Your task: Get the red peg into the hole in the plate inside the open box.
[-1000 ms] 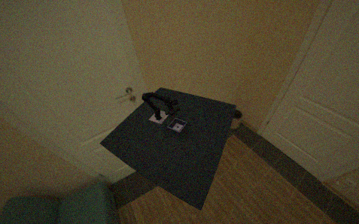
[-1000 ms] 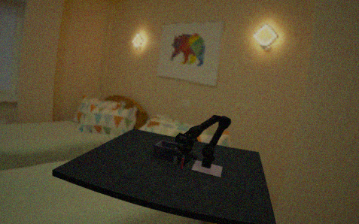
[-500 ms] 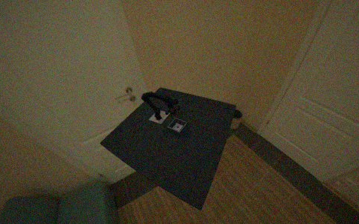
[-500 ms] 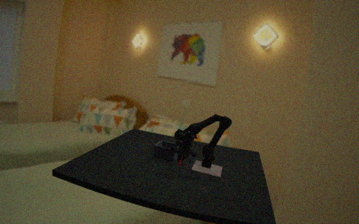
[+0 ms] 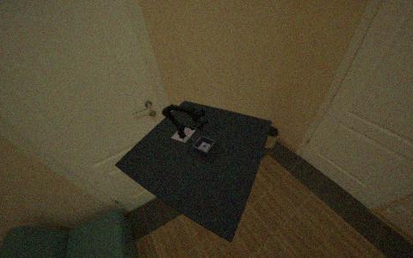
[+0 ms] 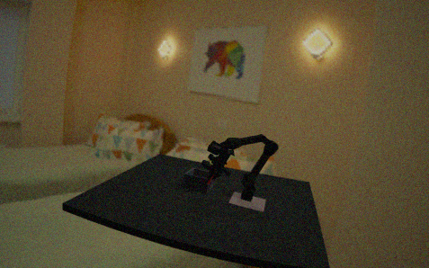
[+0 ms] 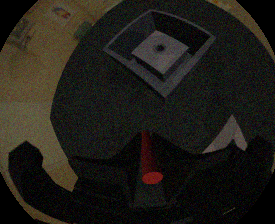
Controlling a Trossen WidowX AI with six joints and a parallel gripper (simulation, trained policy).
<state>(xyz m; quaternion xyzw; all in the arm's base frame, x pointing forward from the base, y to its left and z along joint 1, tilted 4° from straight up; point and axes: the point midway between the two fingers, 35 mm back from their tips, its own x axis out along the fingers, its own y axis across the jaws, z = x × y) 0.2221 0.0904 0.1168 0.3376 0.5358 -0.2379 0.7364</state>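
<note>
My gripper tip is now 13 cm to the left of the plate, 9 cm short of it and 7 cm above it. Round my gripper tip: red peg 1 cm behind, 1 cm above; then box 13 cm to the right, 9 cm below, 9 cm ahead.
</note>
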